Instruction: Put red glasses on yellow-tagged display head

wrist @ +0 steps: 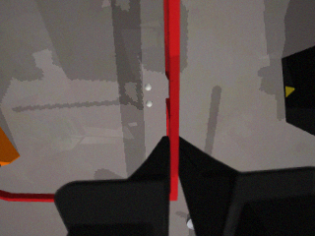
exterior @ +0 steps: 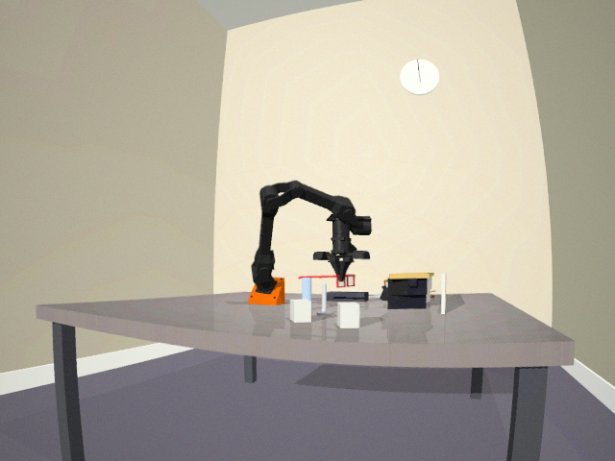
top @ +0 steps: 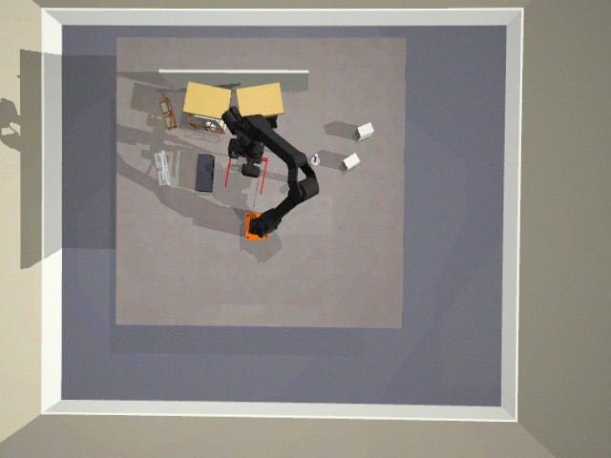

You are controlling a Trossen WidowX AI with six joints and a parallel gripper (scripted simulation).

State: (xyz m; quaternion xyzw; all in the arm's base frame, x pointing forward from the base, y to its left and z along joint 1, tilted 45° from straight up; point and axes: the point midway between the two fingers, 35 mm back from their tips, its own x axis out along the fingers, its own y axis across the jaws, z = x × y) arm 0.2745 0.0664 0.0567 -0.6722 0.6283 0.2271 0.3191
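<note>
Now: gripper tip 6 cm past the pale blue cylinder, 14 cm to the left of it and 3 cm above it. Also, from my gripper tip: dark case: 7 cm behind, 25 cm to the left, 7 cm below; dark display head: 20 cm ahead, 1 cm to the left, 3 cm below; thin grey peg: 4 cm ahead, 23 cm to the right, 6 cm below.
</note>
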